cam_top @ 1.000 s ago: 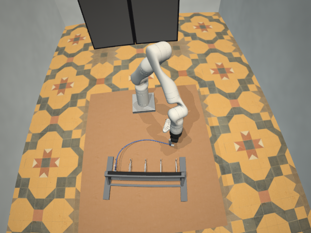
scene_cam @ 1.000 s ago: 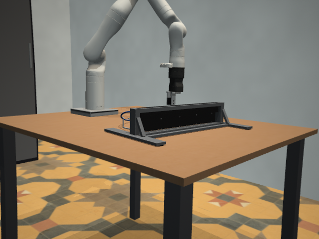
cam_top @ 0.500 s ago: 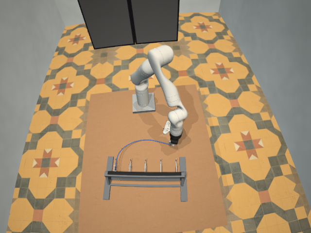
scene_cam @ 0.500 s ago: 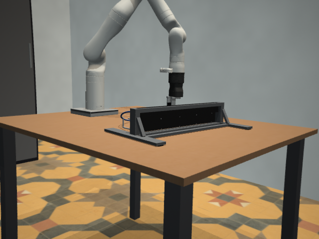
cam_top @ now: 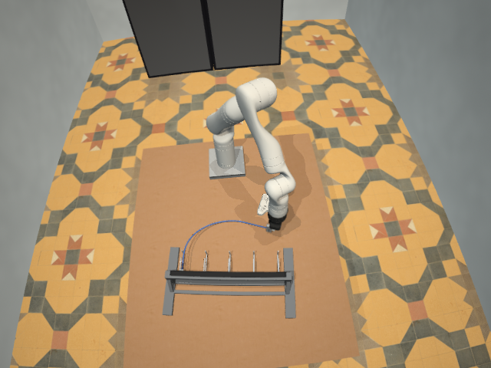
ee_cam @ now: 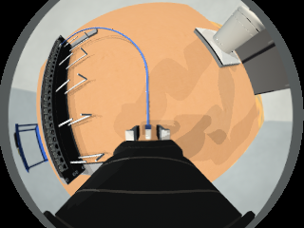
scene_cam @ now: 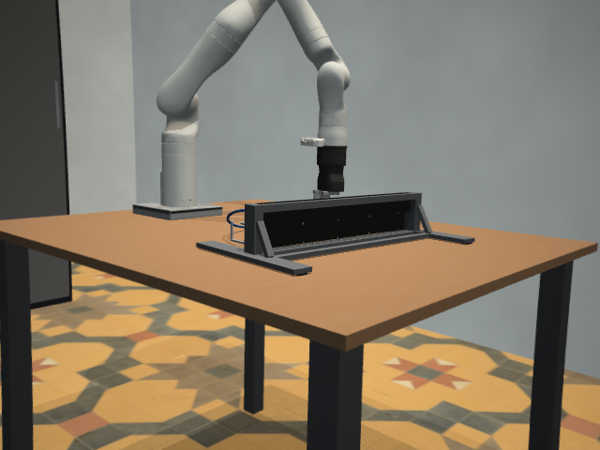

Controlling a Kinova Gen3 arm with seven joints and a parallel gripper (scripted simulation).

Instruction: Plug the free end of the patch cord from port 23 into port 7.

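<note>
Now: the patch cord plug 10 mm to the left of my hand and 30 mm below it.
</note>
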